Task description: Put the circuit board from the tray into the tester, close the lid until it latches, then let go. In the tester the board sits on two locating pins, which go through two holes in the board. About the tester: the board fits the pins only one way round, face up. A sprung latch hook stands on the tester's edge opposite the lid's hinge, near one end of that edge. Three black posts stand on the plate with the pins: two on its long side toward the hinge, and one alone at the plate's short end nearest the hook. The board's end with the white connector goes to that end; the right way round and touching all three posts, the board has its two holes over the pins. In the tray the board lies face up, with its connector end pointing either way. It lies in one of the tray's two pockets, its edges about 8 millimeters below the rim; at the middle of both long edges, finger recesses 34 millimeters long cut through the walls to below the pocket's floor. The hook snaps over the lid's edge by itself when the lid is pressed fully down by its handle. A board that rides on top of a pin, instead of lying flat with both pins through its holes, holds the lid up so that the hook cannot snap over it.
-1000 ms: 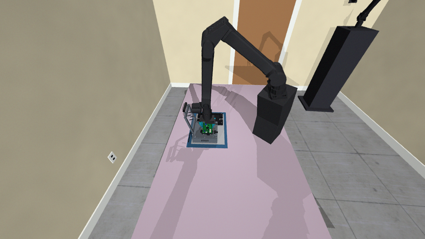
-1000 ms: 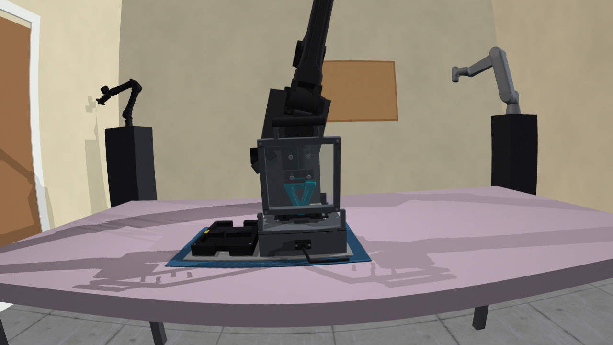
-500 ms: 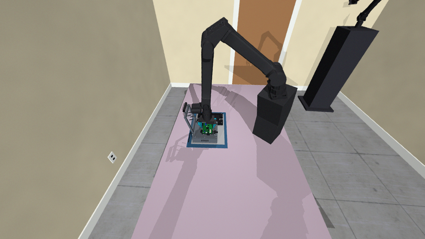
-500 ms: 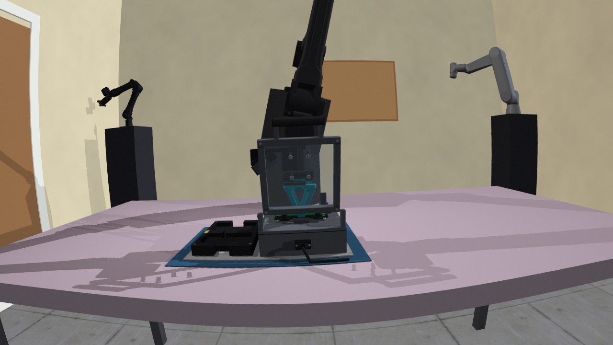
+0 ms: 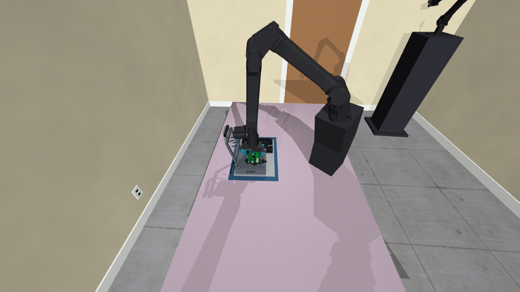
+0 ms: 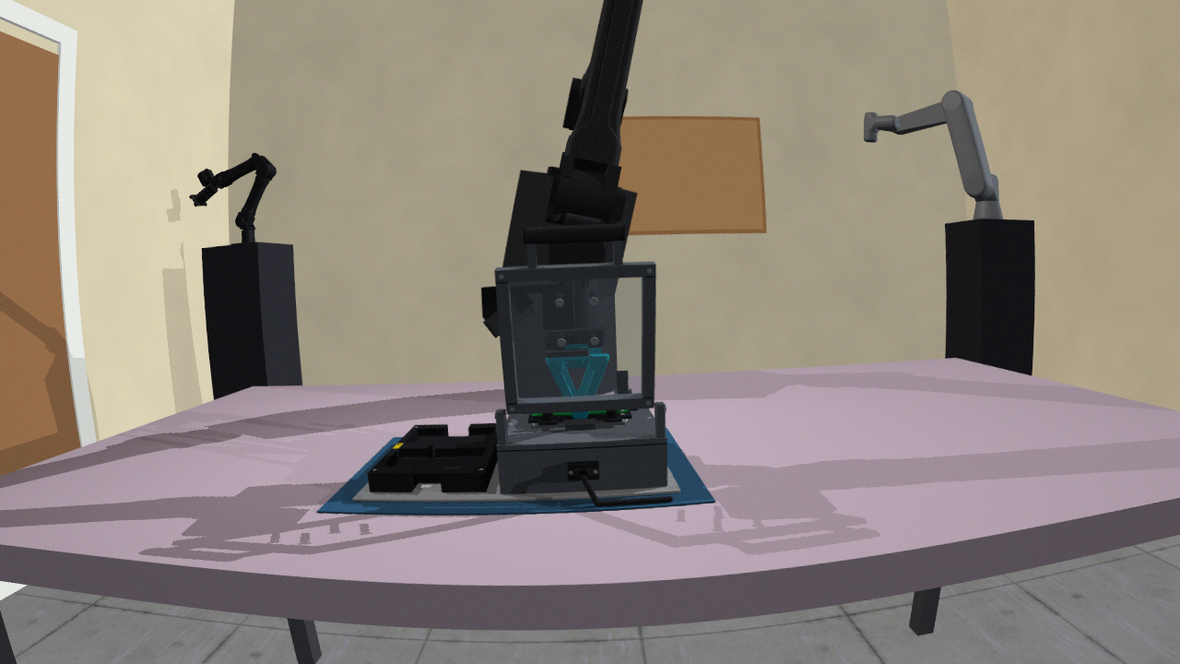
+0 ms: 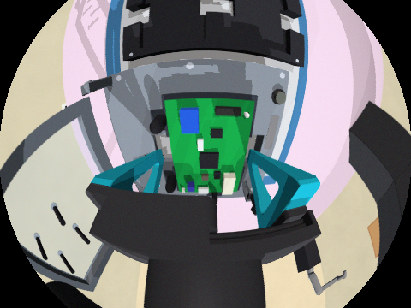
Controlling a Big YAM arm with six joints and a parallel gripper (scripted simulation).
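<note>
The green circuit board lies right at my hand. Round my hand: pin plate 1 cm to the left, 1 cm below; lid 12 cm ahead, 1 cm to the left, 10 cm above.
</note>
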